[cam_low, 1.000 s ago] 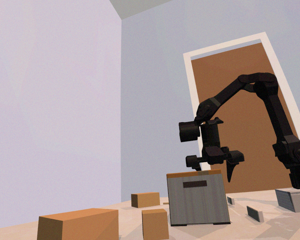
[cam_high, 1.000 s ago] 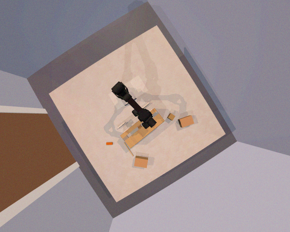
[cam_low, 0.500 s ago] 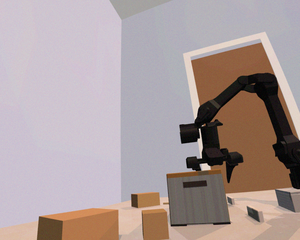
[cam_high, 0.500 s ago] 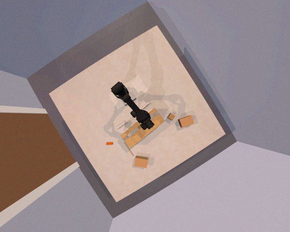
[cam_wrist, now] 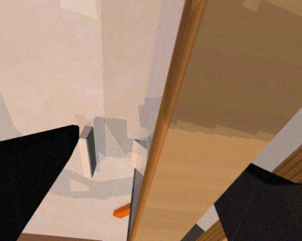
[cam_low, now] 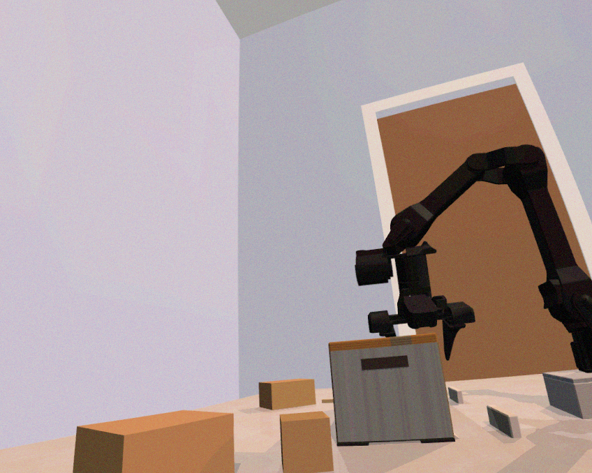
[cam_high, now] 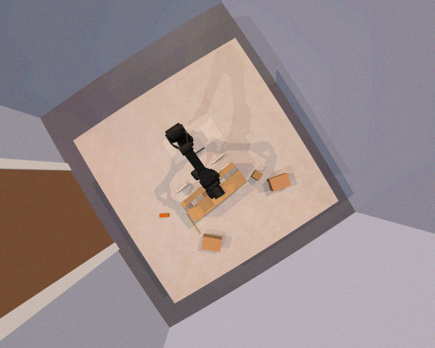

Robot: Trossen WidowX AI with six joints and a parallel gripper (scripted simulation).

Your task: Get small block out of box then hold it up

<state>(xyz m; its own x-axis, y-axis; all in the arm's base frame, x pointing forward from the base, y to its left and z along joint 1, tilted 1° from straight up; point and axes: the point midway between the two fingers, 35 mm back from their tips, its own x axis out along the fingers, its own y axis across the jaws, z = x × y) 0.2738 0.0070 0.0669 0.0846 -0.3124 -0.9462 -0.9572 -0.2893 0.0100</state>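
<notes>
My gripper tip is 6 cm short of the tan block. The rest, counted from my gripper tip: thin stick 22 cm ahead, 16 cm to the right, 8 cm below; then clear-fronted wooden box 4 cm to the left, 3 cm below, 3 cm ahead; then orange piece 32 cm to the right, 9 cm ahead, 8 cm below.
</notes>
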